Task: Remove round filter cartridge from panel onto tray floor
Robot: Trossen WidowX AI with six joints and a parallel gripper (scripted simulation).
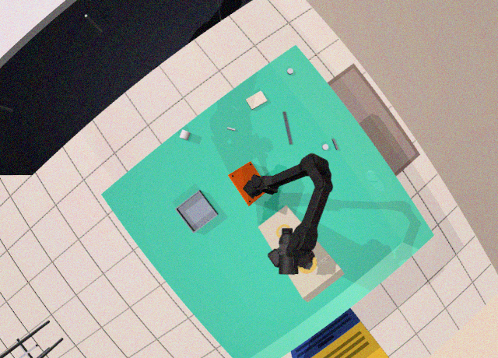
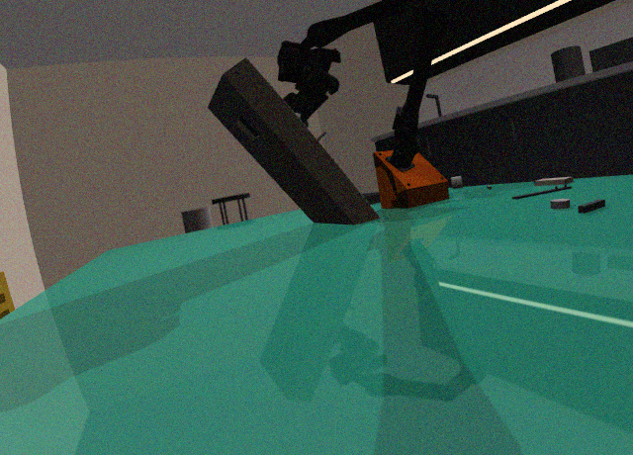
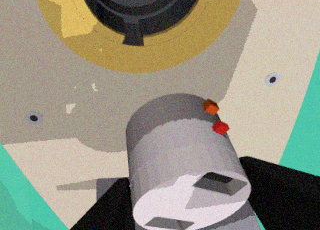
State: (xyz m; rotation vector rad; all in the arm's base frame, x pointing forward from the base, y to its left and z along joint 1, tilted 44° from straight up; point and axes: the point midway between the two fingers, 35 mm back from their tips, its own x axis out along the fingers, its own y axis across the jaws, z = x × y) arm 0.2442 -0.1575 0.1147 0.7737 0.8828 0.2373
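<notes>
Now: the grey square tray 390 mm behind my gripper tip, 230 mm to the right of it and 230 mm below it. The rest, counted from my gripper tip: round grey filter cartridge (right at my gripper tip); then beige block (580 mm behind, 370 mm to the left, 230 mm below); then grey service panel (40 mm ahead, 50 mm below).
</notes>
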